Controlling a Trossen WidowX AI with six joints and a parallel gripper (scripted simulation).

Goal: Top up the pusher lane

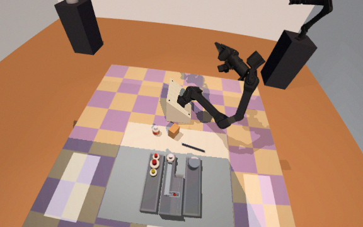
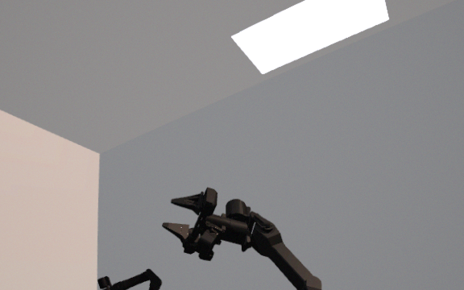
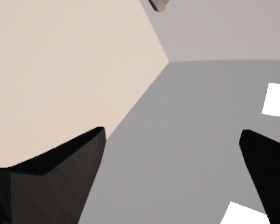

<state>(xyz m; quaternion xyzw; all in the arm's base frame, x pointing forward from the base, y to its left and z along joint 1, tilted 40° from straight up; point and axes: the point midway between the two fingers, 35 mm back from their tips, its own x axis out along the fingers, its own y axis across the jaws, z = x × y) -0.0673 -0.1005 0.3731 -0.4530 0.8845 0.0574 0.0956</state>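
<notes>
My gripper tip is 460 mm short of the grey jar, 450 mm above it and 10 mm to the left of it. The rest, counted from my gripper tip: grey three-lane rack: 600 mm ahead, 460 mm below, 100 mm to the right; then dark stick: 470 mm below, 350 mm ahead, 20 mm to the right.
</notes>
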